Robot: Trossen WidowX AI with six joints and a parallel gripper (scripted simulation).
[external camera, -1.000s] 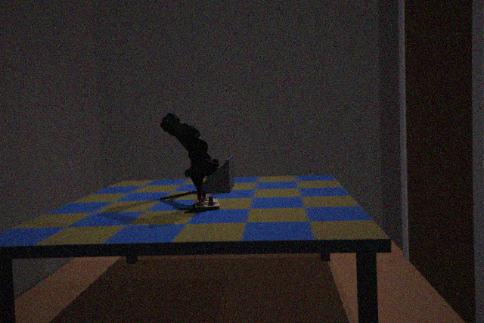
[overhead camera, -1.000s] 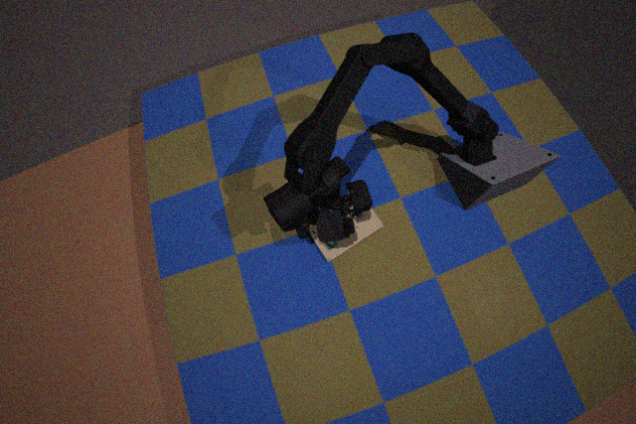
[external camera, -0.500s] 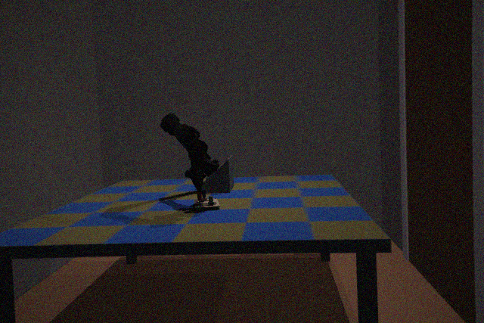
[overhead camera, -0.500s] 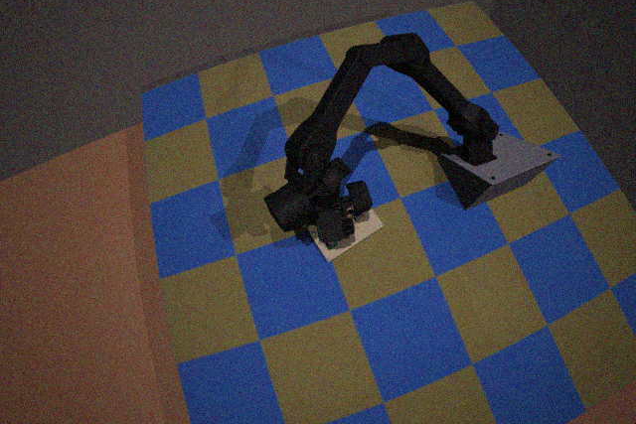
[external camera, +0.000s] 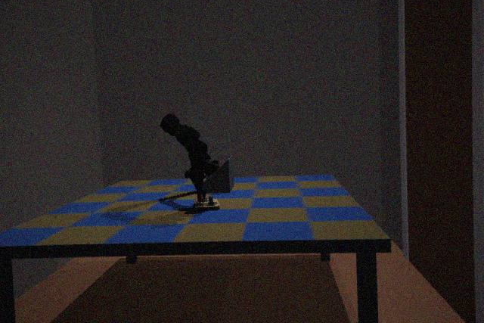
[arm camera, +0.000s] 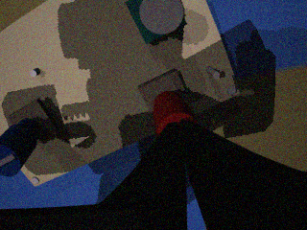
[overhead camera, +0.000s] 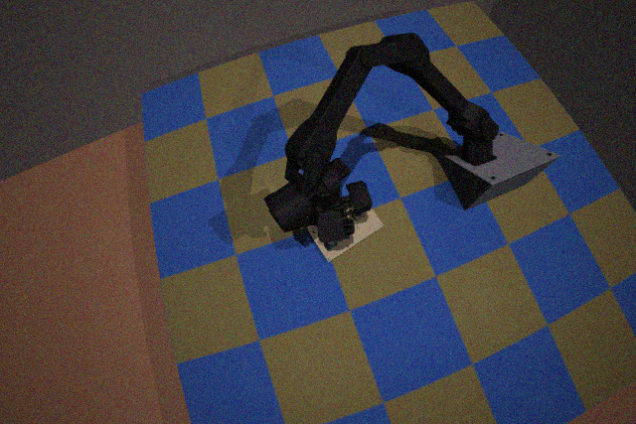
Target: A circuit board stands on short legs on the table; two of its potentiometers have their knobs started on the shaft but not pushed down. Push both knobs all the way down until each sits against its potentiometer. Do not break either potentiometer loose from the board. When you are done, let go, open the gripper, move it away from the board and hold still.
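My gripper tip is 1 cm above the red knob. From my gripper tip the other things lie so: blue knob 8 cm behind, 2 cm below.
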